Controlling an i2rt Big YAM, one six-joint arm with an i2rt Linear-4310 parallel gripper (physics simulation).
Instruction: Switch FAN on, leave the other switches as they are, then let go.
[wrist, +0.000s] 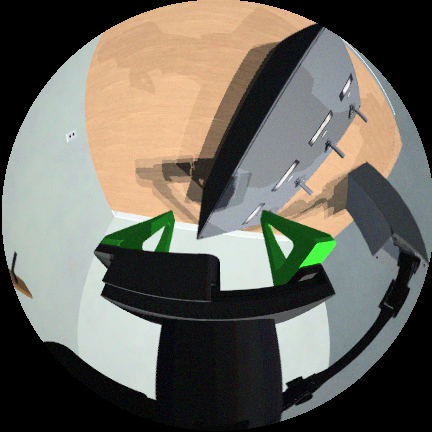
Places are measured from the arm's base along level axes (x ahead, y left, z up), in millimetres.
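Pixels of known places: gripper, between the fingertips: (217, 214).
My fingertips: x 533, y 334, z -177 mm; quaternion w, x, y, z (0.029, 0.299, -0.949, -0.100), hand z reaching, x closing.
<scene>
Ahead of a thing's pixels: the offset from my fingertips to its middle. Level surfaces: height alone.
A grey switch panel @[96 mm back, 121 mm right, 179 mm down] (280, 110) with a black side stands diagonally on the wooden table, from upper right to lower middle. Three metal toggle levers show along its right side: an upper lever @[147 mm back, 316 mm right, 131 mm down] (358, 113), a middle lever @[172 mm back, 199 mm right, 131 mm down] (335, 148) and a lower lever @[198 mm back, 81 mm right, 131 mm down] (304, 186). White labels lie beside them, and another label @[144 mm back, 53 mm left, 117 mm down] (254, 213) is near the panel's low end; their words are too small to read, so I cannot tell which switch is FAN. My gripper (217, 214) is open and empty, its green fingers at the panel's low end. The right finger may hide another lever there.
The wooden table @[245 mm down] (135, 115) lies under the panel and carries shadows. A dark grey block (385, 210) on a black jointed arm (397, 295) is at the right. A wall socket (71, 135) shows at the left.
</scene>
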